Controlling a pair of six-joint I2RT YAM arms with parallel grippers.
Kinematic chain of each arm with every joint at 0, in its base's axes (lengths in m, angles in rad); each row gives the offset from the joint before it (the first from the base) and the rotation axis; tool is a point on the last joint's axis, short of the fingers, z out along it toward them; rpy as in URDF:
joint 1: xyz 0 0 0.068 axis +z
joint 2: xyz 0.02 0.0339 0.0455 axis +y
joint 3: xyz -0.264 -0.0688 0 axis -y
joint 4: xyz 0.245 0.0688 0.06 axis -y
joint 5: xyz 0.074 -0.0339 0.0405 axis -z
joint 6: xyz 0.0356 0 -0.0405 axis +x
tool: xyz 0 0 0 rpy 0 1.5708 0
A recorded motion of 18 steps. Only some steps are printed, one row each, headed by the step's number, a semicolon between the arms.
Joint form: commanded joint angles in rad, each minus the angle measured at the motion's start. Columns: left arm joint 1, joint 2, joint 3, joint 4, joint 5, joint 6; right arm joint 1, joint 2, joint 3, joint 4, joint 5, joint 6.
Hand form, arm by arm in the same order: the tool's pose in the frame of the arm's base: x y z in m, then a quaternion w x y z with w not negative. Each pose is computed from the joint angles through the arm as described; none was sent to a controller.
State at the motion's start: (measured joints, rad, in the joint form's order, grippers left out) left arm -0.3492 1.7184 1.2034 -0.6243 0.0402 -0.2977; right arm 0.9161 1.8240 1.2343 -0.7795 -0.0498 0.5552
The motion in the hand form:
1: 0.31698 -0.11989 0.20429 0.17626 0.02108 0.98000 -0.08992; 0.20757 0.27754 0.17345 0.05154 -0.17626 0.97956 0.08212
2: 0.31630 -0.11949 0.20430 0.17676 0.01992 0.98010 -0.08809; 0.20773 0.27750 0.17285 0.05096 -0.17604 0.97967 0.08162
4: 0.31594 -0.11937 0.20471 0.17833 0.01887 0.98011 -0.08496; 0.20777 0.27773 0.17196 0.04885 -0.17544 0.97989 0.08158
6: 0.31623 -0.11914 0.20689 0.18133 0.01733 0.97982 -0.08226; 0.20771 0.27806 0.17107 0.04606 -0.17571 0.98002 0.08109
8: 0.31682 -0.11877 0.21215 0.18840 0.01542 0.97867 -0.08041; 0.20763 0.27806 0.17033 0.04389 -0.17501 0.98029 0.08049
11: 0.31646 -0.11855 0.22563 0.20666 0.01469 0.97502 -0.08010; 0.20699 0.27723 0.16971 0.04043 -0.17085 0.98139 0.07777
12: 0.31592 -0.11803 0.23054 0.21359 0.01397 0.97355 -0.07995; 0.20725 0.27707 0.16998 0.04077 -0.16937 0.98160 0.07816
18: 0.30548 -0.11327 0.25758 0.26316 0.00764 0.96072 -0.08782; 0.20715 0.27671 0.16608 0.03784 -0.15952 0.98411 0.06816
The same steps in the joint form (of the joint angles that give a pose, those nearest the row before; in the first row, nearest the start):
1: -0.0068 -0.0171 -0.0229 -0.0307 0.0129 -0.0259; 0.0074 0.0129 0.0097 -0.0108 -0.0007 0.0169
2: -0.0069 -0.0199 -0.0259 -0.0307 0.0087 -0.0275; 0.0069 0.0145 0.0094 -0.0105 -0.0008 0.0169
4: -0.0077 -0.0220 -0.0268 -0.0311 0.0012 -0.0290; 0.0069 0.0175 0.0098 -0.0110 -0.0035 0.0184
6: -0.0075 -0.0249 -0.0217 -0.0351 -0.0064 -0.0305; 0.0073 0.0212 0.0112 -0.0134 -0.0066 0.0185
8: -0.0068 -0.0327 -0.0110 -0.0413 -0.0149 -0.0321; 0.0073 0.0235 0.0113 -0.0153 -0.0085 0.0200
11: -0.0080 -0.0575 0.0098 -0.0520 -0.0282 -0.0321; 0.0074 0.0236 0.0096 -0.0219 -0.0085 0.0284
12: -0.0076 -0.0682 0.0154 -0.0550 -0.0332 -0.0320; 0.0065 0.0230 0.0098 -0.0217 -0.0085 0.0305
18: -0.0074 -0.1604 0.0065 -0.0364 -0.0544 -0.0389; 0.0073 0.0334 0.0083 -0.0273 0.0037 0.0503

